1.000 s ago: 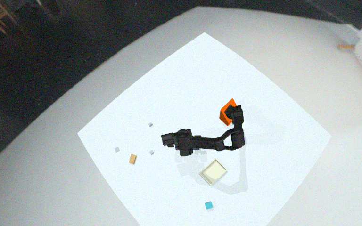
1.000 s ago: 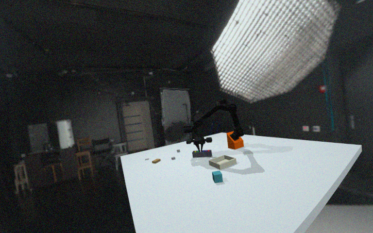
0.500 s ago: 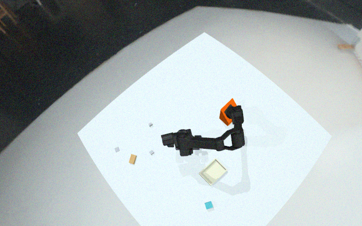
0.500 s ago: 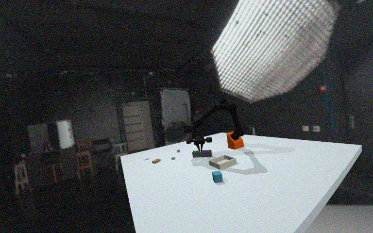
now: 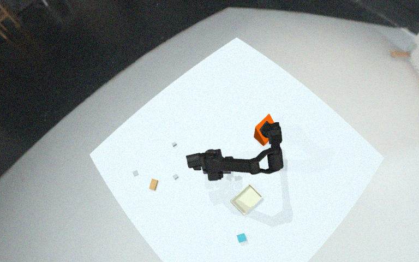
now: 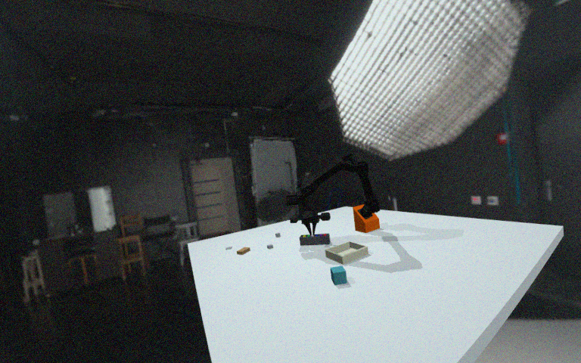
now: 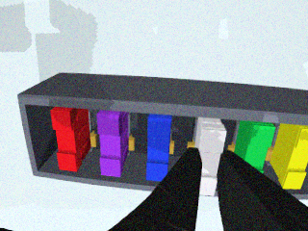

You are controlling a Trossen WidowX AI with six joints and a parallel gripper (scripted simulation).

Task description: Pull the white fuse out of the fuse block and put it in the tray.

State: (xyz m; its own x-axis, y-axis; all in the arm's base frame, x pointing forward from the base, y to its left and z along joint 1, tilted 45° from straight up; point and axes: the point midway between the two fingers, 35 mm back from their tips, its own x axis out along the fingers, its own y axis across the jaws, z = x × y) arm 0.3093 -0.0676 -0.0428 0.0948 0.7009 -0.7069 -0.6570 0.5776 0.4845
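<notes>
My gripper tip is 20 mm above the blue fuse, 10 mm to the right of it and 10 mm past it. Round my gripper tip: green fuse 20 mm to the right, 20 mm below, 10 mm ahead; then white fuse 10 mm below; then purple fuse 30 mm to the left, 30 mm behind, 20 mm below.
</notes>
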